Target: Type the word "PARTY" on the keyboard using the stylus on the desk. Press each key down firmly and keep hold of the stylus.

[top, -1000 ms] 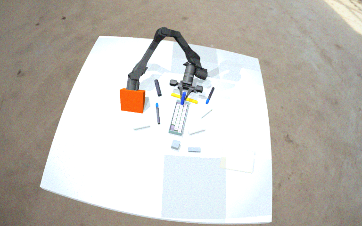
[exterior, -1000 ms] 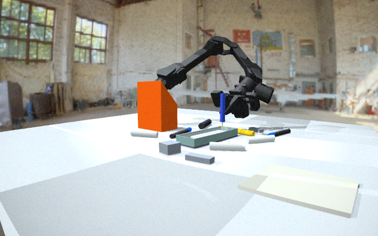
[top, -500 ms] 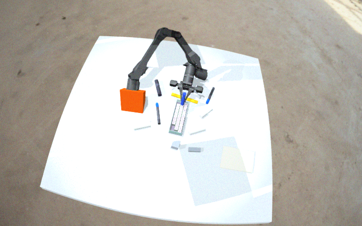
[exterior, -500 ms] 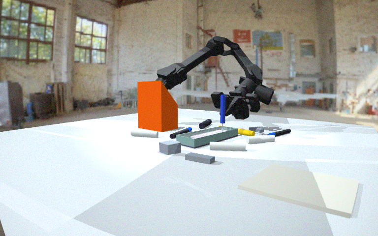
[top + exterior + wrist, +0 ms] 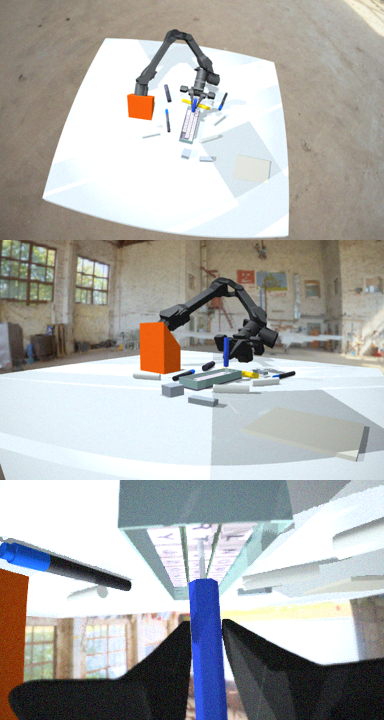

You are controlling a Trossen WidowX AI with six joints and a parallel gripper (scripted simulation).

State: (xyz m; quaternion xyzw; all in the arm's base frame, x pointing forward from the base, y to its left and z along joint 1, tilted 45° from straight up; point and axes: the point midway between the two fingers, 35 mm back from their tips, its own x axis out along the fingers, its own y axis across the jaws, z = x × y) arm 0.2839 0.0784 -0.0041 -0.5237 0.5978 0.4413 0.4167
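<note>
My gripper tip is 10 mm short of the yellow marker, 80 mm to the right of it and 60 mm above it. From my gripper tip the other things lie so: dark marker (150 mm behind, 130 mm to the left, 60 mm below); then blue stylus (10 mm below); then pale flat pad (340 mm ahead, 290 mm to the right, 60 mm below).
</note>
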